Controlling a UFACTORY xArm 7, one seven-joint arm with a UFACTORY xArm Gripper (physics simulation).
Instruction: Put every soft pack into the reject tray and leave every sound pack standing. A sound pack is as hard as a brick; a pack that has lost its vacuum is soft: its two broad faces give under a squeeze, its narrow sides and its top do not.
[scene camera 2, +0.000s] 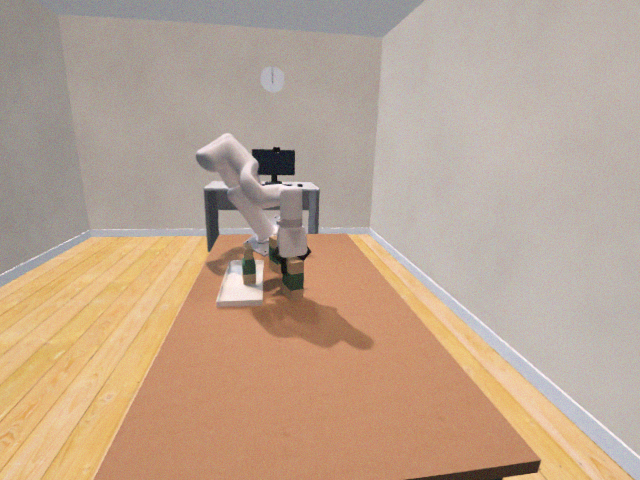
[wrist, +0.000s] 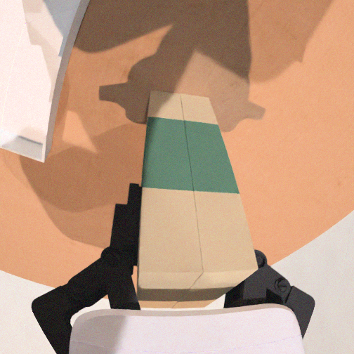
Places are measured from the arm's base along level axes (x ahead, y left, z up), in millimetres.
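Where they show: gripper, fingertip midpoint: (scene camera 2: 292, 273); arm's base, link origin: (scene camera 2: 267, 234).
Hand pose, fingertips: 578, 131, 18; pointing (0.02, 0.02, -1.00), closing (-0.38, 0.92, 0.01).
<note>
Things, the pixels of their top centre, and the offset from my fingertips, as dx, dy, dz. "spot": a spot on its surface instead. Level surfaces: height alone.
- tan pack with a green band, top centre: (scene camera 2: 289, 275) +13, -8, -3
- second banded pack, surface spot: (scene camera 2: 249, 270) spot: -89, -162, -24
- white reject tray, top centre: (scene camera 2: 243, 277) -111, -189, -62
- brown table, surface height: dz -84
A tan pack with a green band (scene camera 2: 293, 280) (wrist: 190, 155) stands upright on the table, right of the tray in the scene view. My gripper (scene camera 2: 293, 259) (wrist: 179, 201) is shut on the upper part of this pack. In the wrist view the left finger lies along the pack's left side, and the right fingertip is hidden by the pack. A second banded pack (scene camera 2: 249, 270) is in the white reject tray (scene camera 2: 239, 303) (wrist: 65, 77); I cannot tell whether it lies or leans. A third pack (scene camera 2: 273, 254) stands farther back, partly hidden by the gripper.
The brown table (scene camera 2: 310, 392) (wrist: 300, 165) extends toward the scene camera. The tray's near corner is left of the gripped pack in the wrist view. The robot's base (scene camera 2: 260, 246) stands at the far end of the table. A desk with a monitor (scene camera 2: 275, 161) is behind it.
</note>
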